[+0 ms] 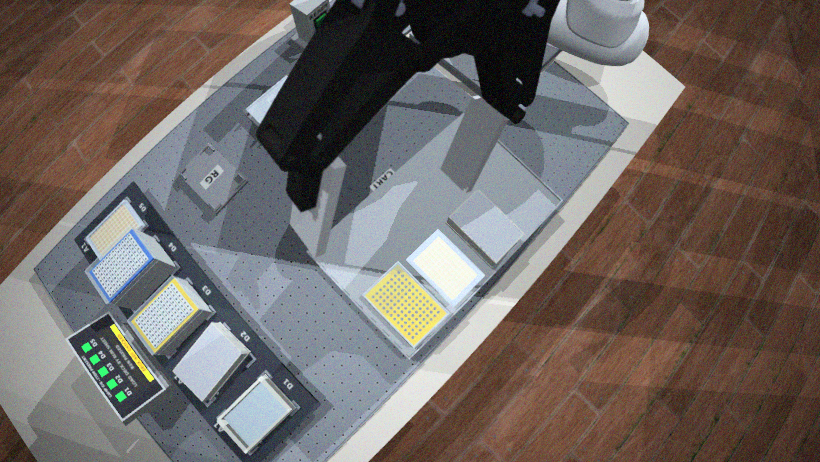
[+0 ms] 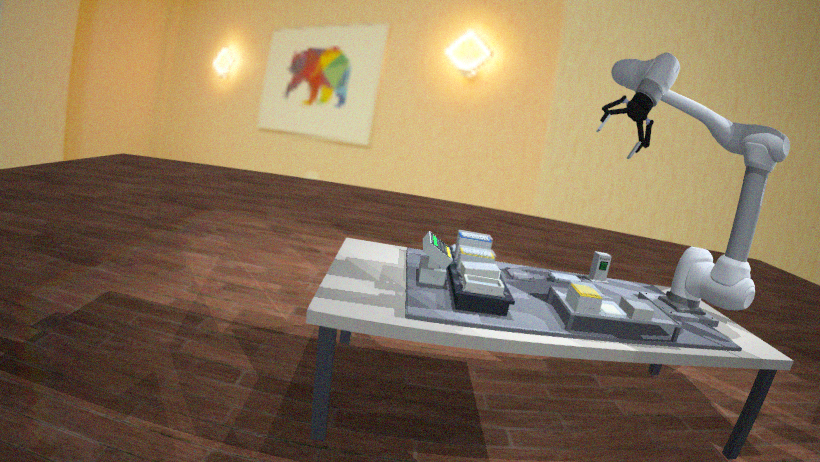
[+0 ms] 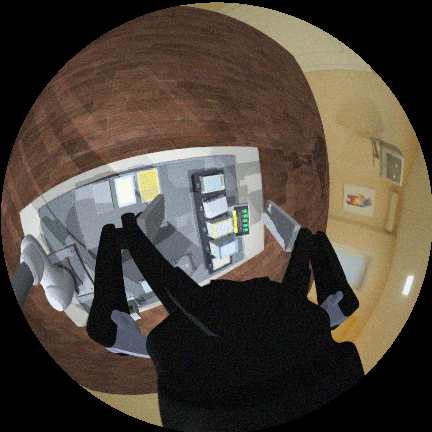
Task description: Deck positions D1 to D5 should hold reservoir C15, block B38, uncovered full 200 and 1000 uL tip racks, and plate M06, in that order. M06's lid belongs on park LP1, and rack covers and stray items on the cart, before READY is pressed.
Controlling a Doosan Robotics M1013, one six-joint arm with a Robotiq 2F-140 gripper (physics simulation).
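Frame: origin at the arm's base, x ahead, y left, z up, level; centimetres.
Where they show: gripper, fingertip midpoint: (image 1: 390, 205) (image 2: 613, 144) (image 3: 216, 207); arm's base, origin of the base link: (image 2: 681, 306) (image 3: 66, 274).
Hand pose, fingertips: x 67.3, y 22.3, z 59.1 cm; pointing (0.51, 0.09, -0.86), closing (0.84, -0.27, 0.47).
Each offset is from my fingertips to the top centre of the thing. "pt": to the spot under its first point.
My gripper (image 1: 390, 219) (image 2: 615, 143) (image 3: 216, 207) is open and empty, high above the table. On the dark deck, a light-blue reservoir @[dz -51.9, dx +33.9, dy -5.1 cm] (image 1: 258, 413) (image 3: 212, 183) stands at D1 and a pale grey block @[dz -50.4, dx +32.4, dy -17.9 cm] (image 1: 212, 361) (image 3: 215, 206) at D2. An uncovered yellow-rimmed tip rack @[dz -48.0, dx +31.7, dy -29.8 cm] (image 1: 165, 314) (image 3: 220, 228) stands at D3. An uncovered blue-rimmed rack @[dz -44.7, dx +30.6, dy -42.1 cm] (image 1: 123, 266) (image 3: 225, 248) stands at D4. A tan-welled plate @[dz -53.6, dx +29.5, dy -54.5 cm] (image 1: 114, 229) (image 3: 221, 262) lies at D5, partly behind the blue rack. A pale flat piece @[dz -59.1, dx -17.0, dy -50.0 cm] (image 1: 266, 106) at the park shows beside the gripper, which hides much of it.
The cart @[dz -54.3, dx -16.7, dy -1.9 cm] (image 1: 372, 229) holds a yellow-topped box @[dz -47.8, dx +0.2, dy +3.1 cm] (image 1: 404, 307) (image 3: 148, 185), a cream-topped plate @[dz -53.2, dx -10.6, dy +4.2 cm] (image 1: 444, 266) (image 3: 125, 190) and a grey box @[dz -50.7, dx -21.3, dy +5.4 cm] (image 1: 487, 229). A tilted panel @[pt dz -49.6, dx +44.3, dy -21.1 cm] (image 1: 154, 396) with green squares and a yellow bar stands beside the deck. The RG nest @[dz -59.5, dx +5.8, dy -48.8 cm] (image 1: 229, 192) and a green-screened device @[pt dz -52.7, dx -36.5, dy -54.1 cm] (image 2: 600, 265) stand farther back.
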